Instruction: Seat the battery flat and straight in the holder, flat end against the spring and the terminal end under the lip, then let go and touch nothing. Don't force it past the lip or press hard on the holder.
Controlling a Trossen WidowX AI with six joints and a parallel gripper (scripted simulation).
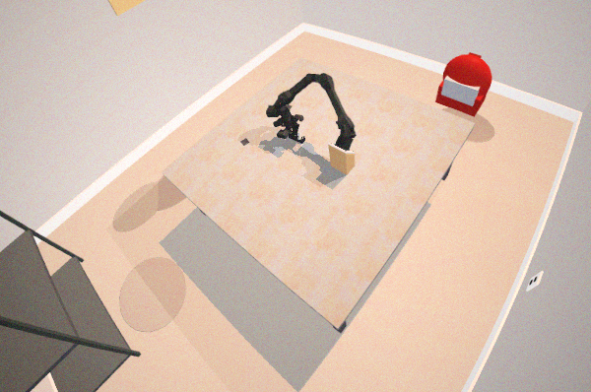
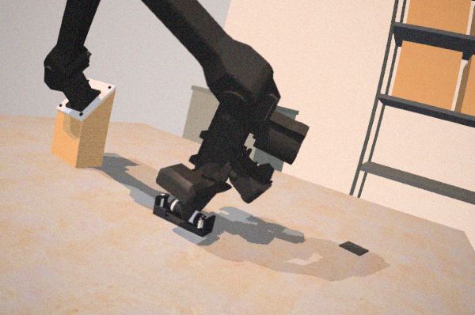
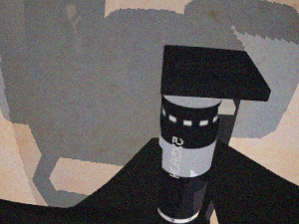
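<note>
Now: gripper tip 1 cm below the battery. The rest, counted from my gripper tip: dark flat plate 25 cm ahead, 18 cm to the left, 1 cm below.
</note>
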